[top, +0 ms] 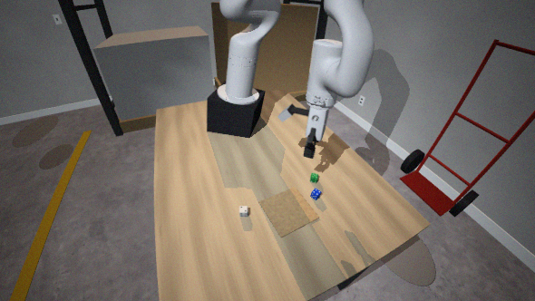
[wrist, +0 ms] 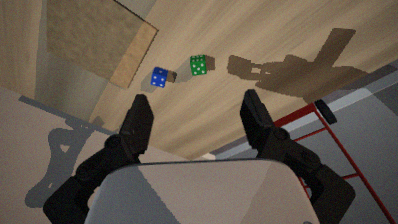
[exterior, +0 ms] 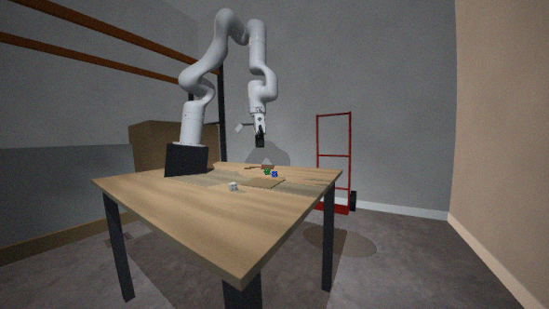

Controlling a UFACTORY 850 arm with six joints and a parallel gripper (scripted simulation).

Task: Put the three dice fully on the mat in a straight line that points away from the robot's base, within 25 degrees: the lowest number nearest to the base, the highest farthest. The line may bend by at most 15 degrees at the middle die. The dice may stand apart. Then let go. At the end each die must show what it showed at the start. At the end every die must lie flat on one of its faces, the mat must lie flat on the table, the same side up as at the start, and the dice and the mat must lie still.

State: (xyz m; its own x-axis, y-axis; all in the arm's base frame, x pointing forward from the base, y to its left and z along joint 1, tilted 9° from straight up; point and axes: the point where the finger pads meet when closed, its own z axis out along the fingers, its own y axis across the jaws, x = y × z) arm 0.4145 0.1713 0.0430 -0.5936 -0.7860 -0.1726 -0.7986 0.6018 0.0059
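My hand is 10 cm short of the white die, 24 cm to the left of it and 14 cm above it. Also, from my hand: green die 2 cm ahead, 3 cm to the left, 14 cm below; then blue die 9 cm ahead, 14 cm below; then tan mat 12 cm ahead, 10 cm to the right, 15 cm below.
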